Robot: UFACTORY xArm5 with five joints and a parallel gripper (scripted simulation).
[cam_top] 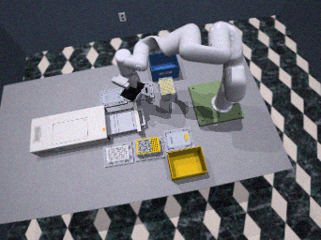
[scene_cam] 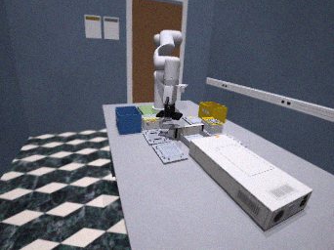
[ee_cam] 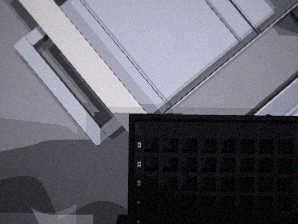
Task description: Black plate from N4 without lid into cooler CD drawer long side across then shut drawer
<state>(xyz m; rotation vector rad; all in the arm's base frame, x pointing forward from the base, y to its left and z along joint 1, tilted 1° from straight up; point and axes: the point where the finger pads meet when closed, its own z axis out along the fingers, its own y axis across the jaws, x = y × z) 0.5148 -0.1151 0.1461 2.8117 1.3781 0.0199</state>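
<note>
Right now my hand is 110 mm short of the cooler drawer, 140 mm to the right of it and 120 mm above it. Round my hand: clear plate (140 mm ahead, 50 mm to the right, 140 mm below); then black plate (10 mm below); then blue bin (210 mm behind, 200 mm to the right, 120 mm below).
</note>
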